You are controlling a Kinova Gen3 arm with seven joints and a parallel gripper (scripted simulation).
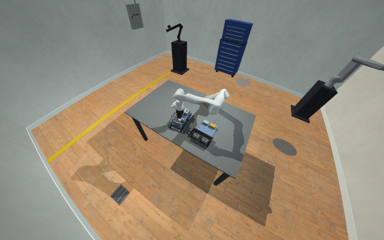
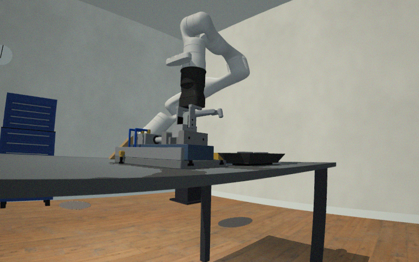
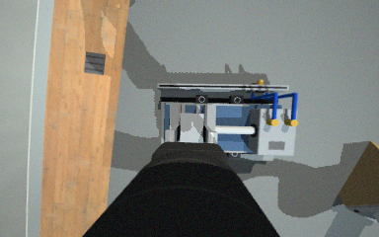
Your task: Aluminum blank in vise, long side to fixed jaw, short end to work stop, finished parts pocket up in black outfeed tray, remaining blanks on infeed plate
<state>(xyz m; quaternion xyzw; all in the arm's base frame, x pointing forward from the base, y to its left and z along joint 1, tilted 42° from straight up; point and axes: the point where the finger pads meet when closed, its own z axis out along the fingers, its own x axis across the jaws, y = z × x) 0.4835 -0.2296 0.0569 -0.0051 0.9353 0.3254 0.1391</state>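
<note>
Now: hand 3 cm above the gray blank. Also, from my hand: yellow brass blank: 35 cm to the left, 17 cm behind, 10 cm below.
</note>
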